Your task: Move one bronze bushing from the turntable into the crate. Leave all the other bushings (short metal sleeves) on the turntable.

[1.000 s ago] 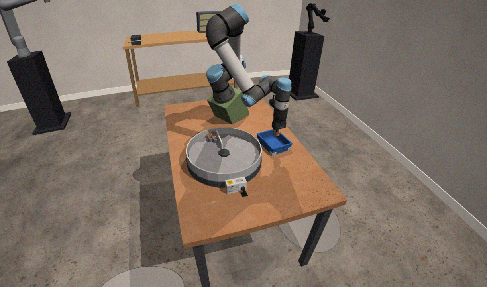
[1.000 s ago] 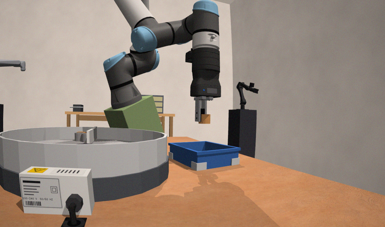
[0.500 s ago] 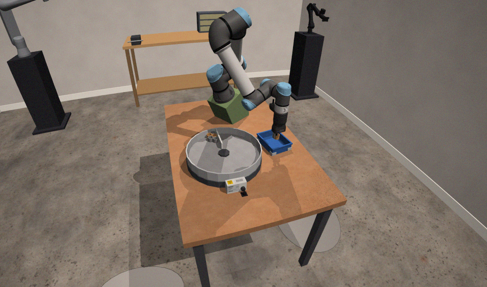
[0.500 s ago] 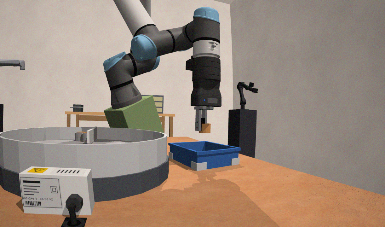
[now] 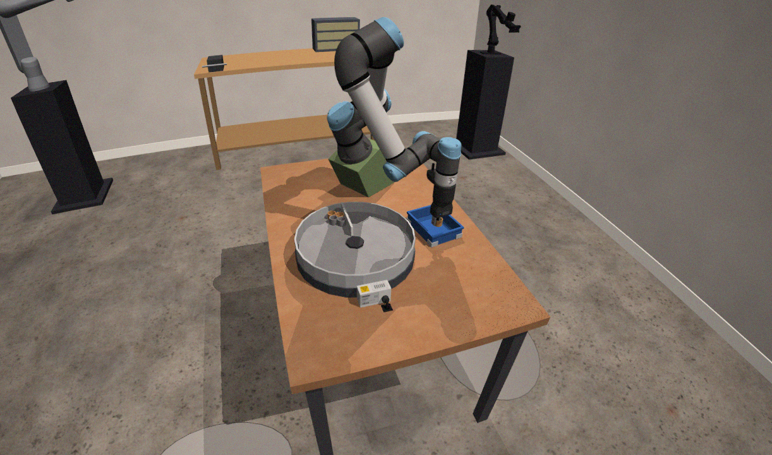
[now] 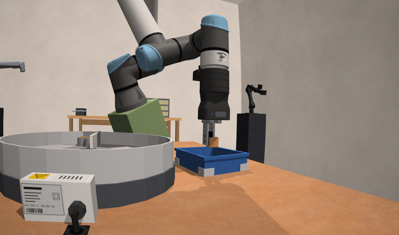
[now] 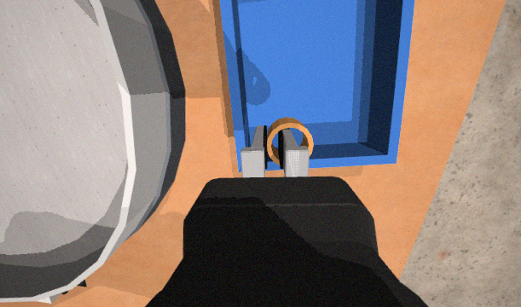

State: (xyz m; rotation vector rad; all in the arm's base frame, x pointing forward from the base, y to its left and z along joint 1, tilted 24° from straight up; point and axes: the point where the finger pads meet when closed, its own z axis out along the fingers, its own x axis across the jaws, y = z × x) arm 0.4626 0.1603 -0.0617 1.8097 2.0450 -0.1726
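The blue crate is 60 mm behind my hand, 30 mm to the left of it and 70 mm below it. From my hand the other things lie so: grey turntable (10 mm behind, 310 mm to the right, 40 mm below).
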